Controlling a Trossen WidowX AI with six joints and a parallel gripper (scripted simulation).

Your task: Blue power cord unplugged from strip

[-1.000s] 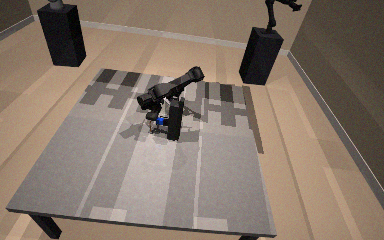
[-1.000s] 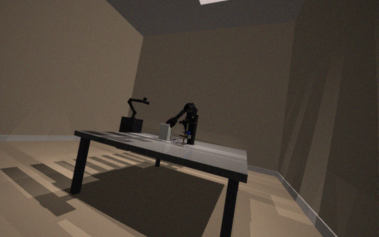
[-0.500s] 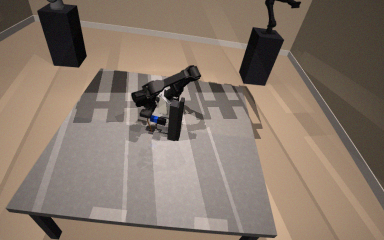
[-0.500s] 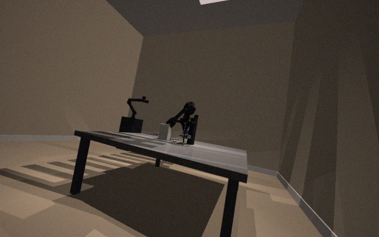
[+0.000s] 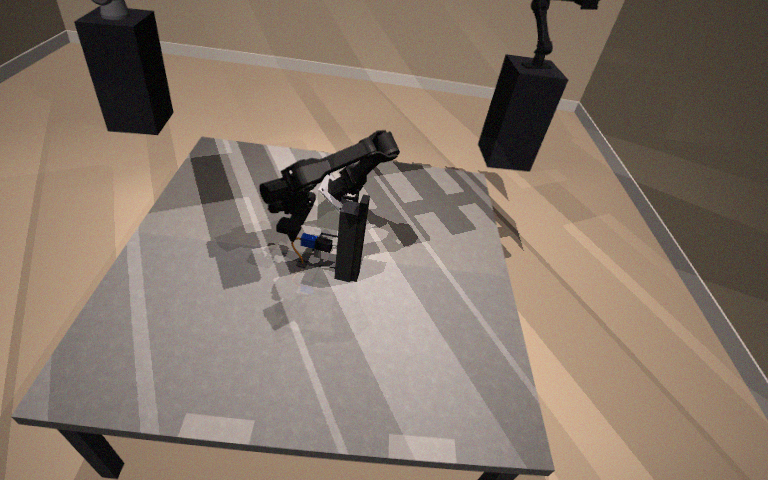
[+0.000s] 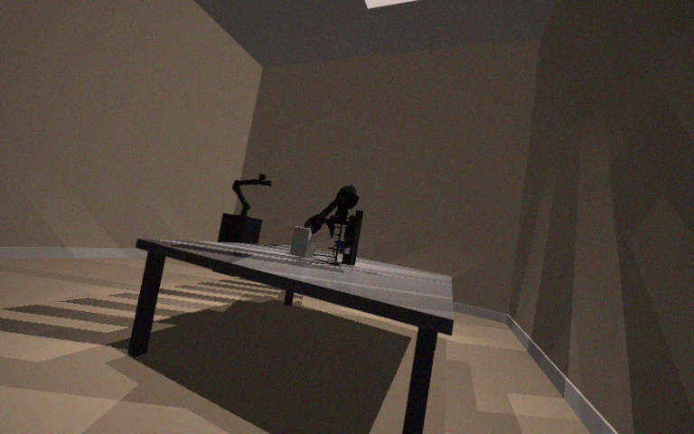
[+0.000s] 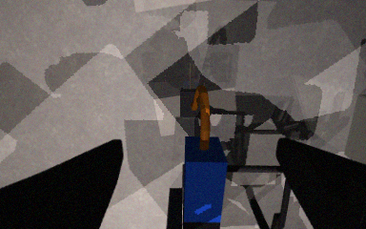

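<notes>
My gripper tip is now 6 cm to the right of the blue plug, 2 cm above it and 1 cm short of it. Round my gripper tip: black power strip 17 cm to the left, 4 cm ahead.
</notes>
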